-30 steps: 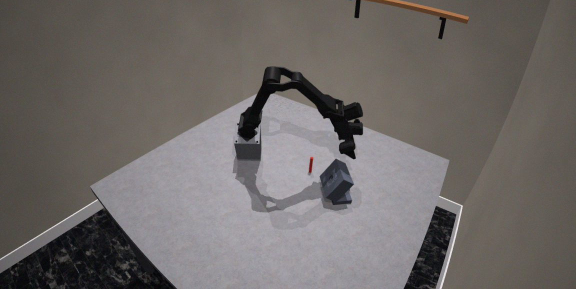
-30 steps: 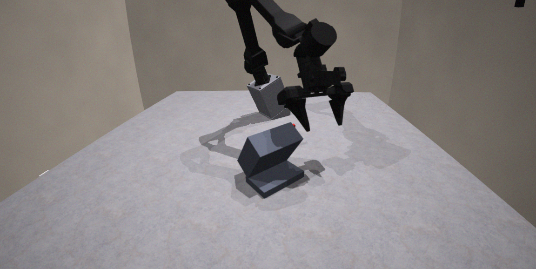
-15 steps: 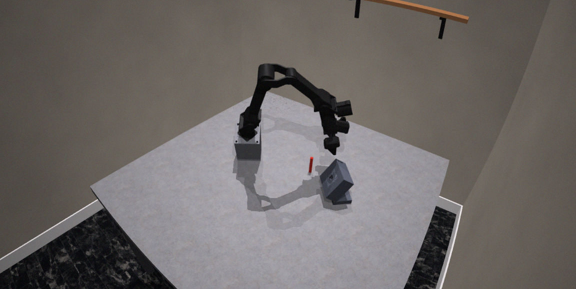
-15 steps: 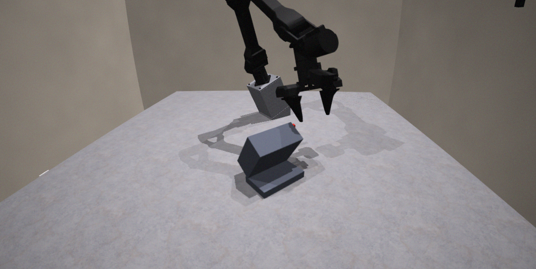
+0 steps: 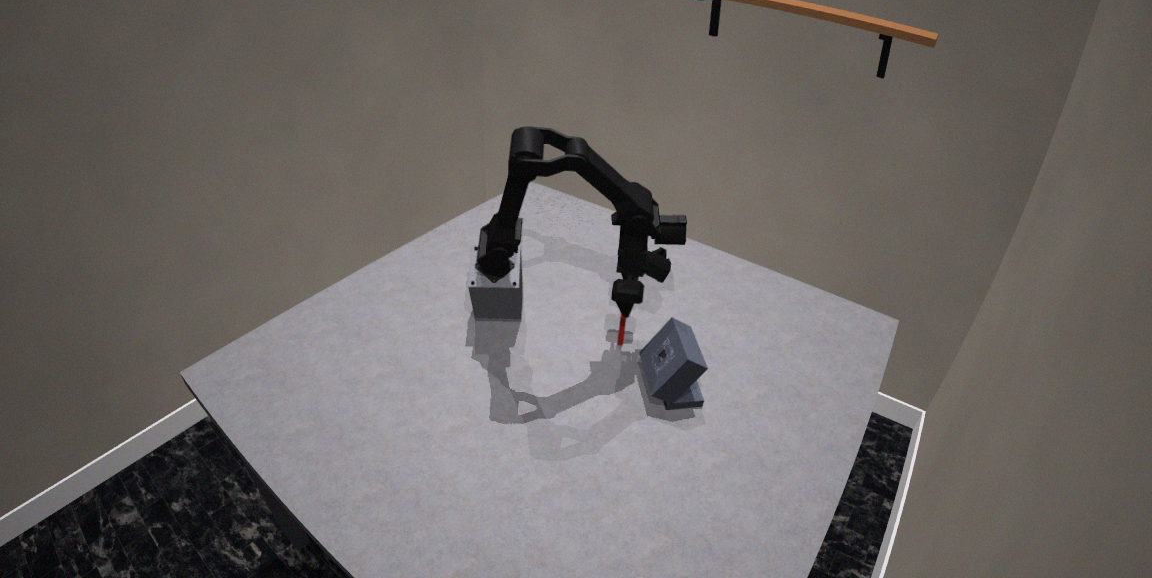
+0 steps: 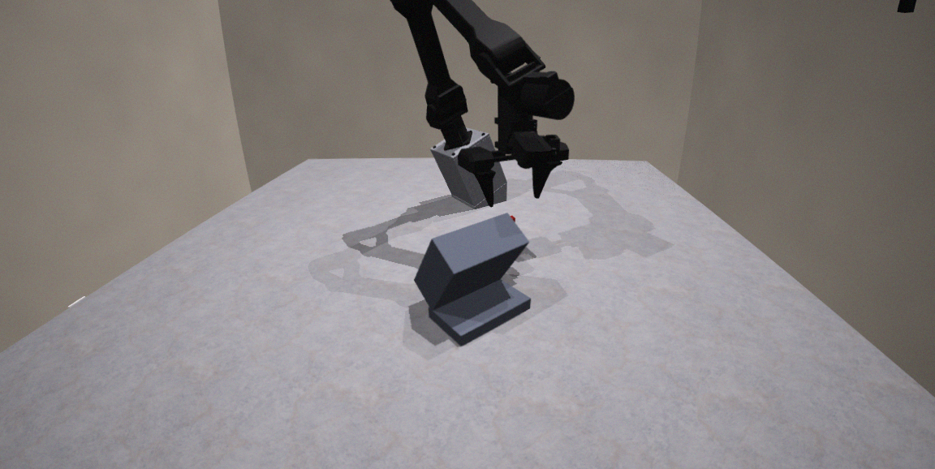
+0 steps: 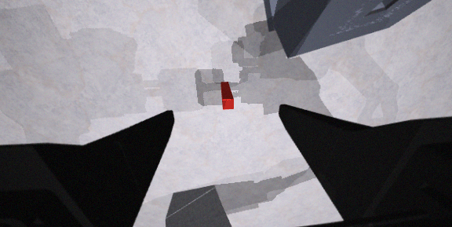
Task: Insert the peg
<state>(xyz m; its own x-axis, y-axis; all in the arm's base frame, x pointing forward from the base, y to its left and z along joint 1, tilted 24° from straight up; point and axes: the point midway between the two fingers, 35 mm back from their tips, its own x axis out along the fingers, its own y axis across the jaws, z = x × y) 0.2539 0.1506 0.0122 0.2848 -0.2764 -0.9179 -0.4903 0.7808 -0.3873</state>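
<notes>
My gripper is now 110 mm above the red square peg and 10 mm to the left of it. From my hand the other things lie so: flat foot plate: 170 mm ahead, 140 mm below, 40 mm to the right.
</notes>
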